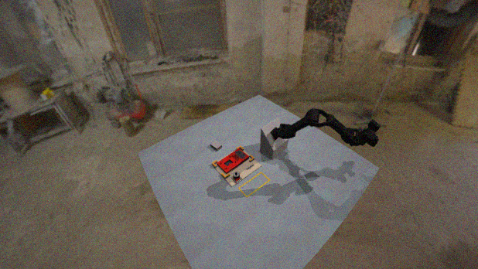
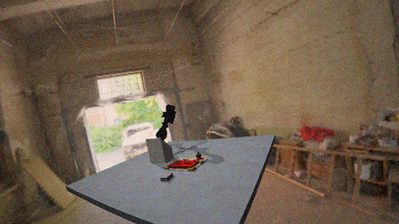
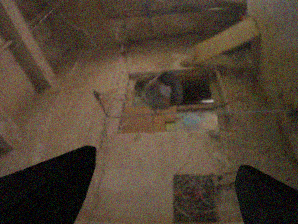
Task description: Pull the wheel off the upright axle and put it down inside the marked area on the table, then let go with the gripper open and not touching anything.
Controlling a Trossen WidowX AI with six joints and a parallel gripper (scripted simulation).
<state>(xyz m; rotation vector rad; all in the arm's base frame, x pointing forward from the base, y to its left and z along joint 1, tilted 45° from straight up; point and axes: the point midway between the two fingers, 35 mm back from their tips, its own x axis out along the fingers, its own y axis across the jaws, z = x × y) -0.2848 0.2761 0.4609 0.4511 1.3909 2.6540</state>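
Now: the dark wheel 670 mm ahead of my gripper tip, 550 mm to the right of it and 270 mm below it.
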